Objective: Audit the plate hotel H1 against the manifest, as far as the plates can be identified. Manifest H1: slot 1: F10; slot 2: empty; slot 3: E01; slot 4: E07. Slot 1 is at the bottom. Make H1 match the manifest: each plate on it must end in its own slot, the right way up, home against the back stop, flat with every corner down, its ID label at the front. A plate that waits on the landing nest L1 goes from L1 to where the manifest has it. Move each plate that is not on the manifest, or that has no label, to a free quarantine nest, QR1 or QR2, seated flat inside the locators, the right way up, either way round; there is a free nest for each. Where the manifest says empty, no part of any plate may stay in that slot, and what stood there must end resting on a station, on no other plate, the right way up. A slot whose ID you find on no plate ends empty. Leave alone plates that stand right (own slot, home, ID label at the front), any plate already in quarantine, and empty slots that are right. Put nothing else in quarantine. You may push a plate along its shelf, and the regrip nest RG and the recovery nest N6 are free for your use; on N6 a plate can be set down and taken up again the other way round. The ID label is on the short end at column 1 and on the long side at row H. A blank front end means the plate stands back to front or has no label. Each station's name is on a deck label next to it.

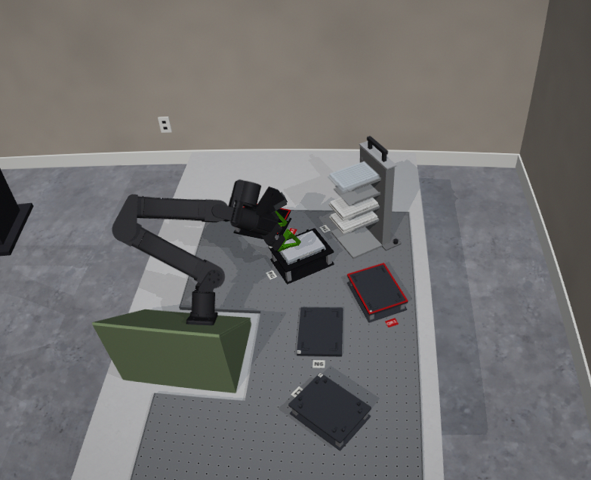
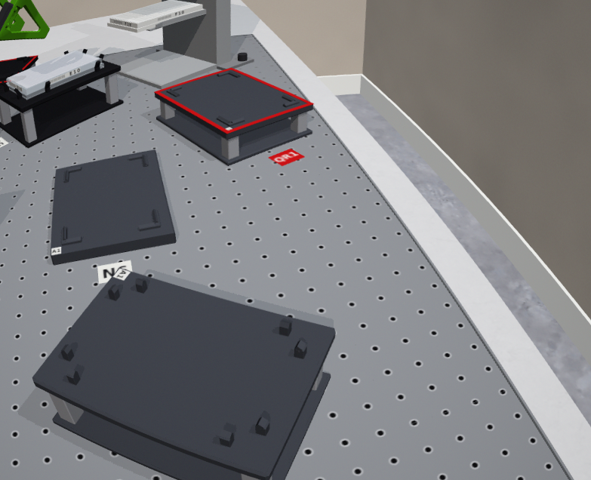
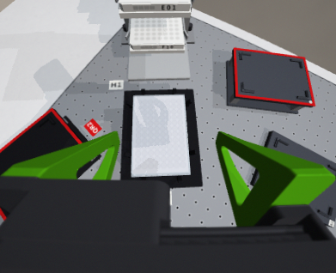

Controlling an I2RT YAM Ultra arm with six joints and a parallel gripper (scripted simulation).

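My hand is 8 cm above the clear well plate, 3 cm short of it and 2 cm to the right of it. From my hand the other things lie so: H1 deck label: 17 cm to the left, 15 cm below, 11 cm ahead; black regrip nest RG: 9 cm below, 3 cm ahead, 2 cm to the left; red-rimmed nest QR2: 20 cm to the left, 11 cm below, 10 cm behind.
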